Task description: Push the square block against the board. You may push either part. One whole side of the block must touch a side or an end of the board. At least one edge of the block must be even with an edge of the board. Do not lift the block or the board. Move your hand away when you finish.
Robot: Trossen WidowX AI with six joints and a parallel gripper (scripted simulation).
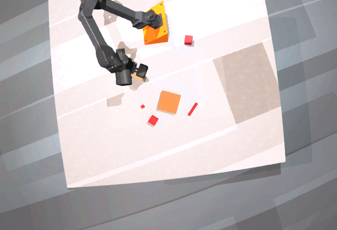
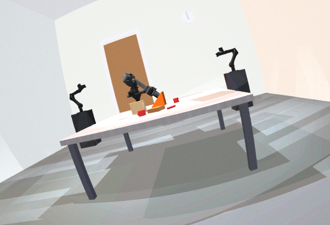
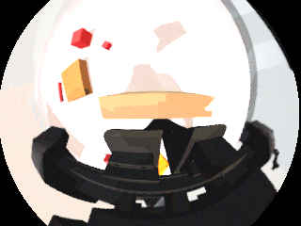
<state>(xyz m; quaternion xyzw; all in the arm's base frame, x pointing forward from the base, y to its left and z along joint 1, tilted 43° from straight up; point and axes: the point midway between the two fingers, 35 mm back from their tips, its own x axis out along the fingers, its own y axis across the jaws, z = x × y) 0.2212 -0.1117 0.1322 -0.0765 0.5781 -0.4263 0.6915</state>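
My gripper tip is 20 mm short of the board, 10 mm to the left of it and 30 mm above it. Round my gripper tip: orange square block (200 mm ahead, 160 mm to the left, 70 mm below); tiny red piece (200 mm ahead, 20 mm to the left, 80 mm below); thin red stick (260 mm ahead, 290 mm to the left, 80 mm below).
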